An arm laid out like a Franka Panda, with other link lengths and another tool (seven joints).
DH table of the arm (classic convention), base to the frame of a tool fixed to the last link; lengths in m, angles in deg. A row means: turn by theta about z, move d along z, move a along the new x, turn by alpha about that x. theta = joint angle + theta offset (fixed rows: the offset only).
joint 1: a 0  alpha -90  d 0.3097  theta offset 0
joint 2: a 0  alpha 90  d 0  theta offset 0
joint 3: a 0.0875  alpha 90  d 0.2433  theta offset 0
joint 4: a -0.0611  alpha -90  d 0  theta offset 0
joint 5: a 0  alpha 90  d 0.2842  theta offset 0
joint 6: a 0.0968  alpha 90  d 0  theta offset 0
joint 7: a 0.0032  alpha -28  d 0.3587  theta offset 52.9
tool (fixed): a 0  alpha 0  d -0.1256  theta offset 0
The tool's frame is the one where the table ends.
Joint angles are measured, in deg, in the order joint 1, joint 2, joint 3, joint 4, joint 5, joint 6, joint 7. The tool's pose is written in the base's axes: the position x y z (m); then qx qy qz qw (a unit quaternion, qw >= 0). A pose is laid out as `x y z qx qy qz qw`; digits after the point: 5 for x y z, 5 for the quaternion.
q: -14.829, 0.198, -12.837, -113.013, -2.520, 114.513, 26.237
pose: 0.47373 -0.24741 0.25250 0.58198 -0.77823 -0.17428 0.15903
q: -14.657, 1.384, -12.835, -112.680, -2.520, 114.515, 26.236
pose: 0.47483 -0.24646 0.24429 0.58207 -0.77591 -0.17934 0.16432
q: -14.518, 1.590, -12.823, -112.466, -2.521, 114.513, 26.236
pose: 0.47626 -0.24566 0.24406 0.58301 -0.77519 -0.17887 0.16487
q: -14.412, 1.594, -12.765, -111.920, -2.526, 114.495, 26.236
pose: 0.47948 -0.24558 0.24819 0.58452 -0.77537 -0.17462 0.16323
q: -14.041, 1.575, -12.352, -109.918, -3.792, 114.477, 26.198
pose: 0.49043 -0.24661 0.26405 0.59244 -0.77318 -0.15321 0.16652
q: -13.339, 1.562, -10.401, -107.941, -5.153, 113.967, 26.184
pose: 0.50668 -0.23026 0.27850 0.61168 -0.76020 -0.13270 0.17416
